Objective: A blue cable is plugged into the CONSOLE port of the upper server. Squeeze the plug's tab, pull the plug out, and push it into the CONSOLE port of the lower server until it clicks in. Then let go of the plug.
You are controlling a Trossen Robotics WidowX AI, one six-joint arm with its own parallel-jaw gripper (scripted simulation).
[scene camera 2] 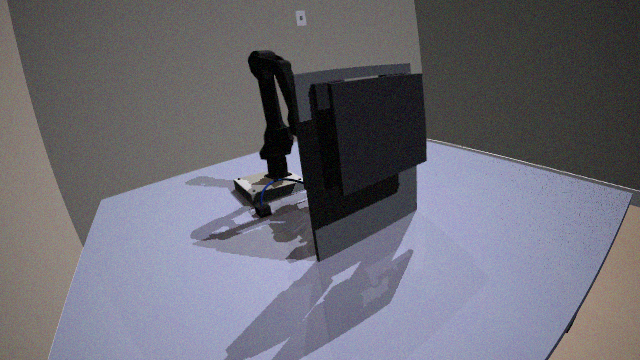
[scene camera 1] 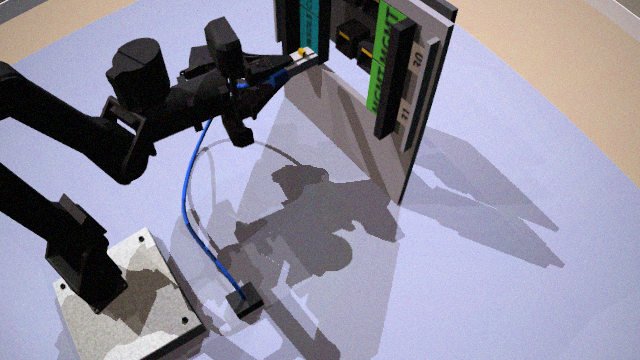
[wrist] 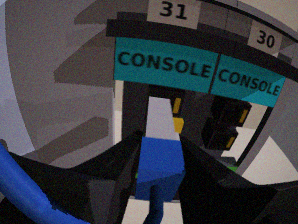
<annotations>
My gripper shows in scene camera 1 and in the wrist view; in scene camera 2 it is hidden by an upright rack panel. One and the same spot on an upright rack panel: (wrist: 65,65) is (scene camera 1: 313,85). The same spot on my gripper: (wrist: 105,182) is (scene camera 1: 242,79).
</annotations>
